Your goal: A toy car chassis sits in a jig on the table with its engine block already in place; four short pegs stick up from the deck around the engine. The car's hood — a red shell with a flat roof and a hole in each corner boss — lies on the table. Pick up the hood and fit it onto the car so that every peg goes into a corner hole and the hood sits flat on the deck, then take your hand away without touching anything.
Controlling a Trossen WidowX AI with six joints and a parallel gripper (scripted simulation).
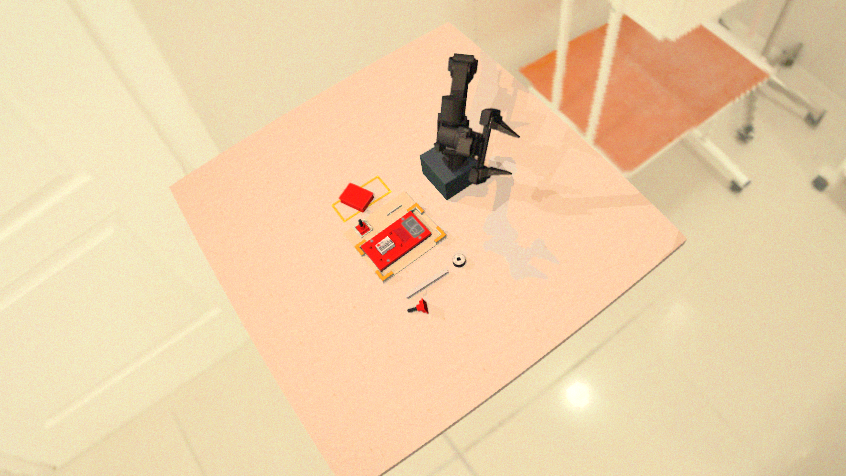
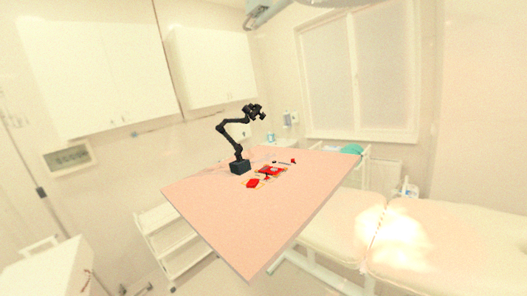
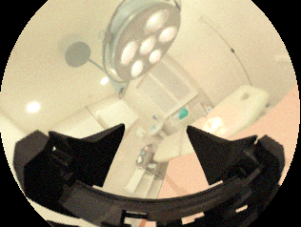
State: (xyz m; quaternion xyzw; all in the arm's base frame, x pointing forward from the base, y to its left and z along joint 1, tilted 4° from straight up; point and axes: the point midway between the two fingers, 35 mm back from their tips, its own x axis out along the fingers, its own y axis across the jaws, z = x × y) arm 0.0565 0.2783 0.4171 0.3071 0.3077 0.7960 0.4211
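My gripper tip is 31 cm short of the red hood, 44 cm to the left of it and 49 cm above it. From my gripper tip the other things lie so: thin axle rod 27 cm ahead, 5 cm to the right, 50 cm below; then wheel 15 cm ahead, 6 cm to the right, 50 cm below; then grey engine block 32 cm ahead, 22 cm to the right, 48 cm below.
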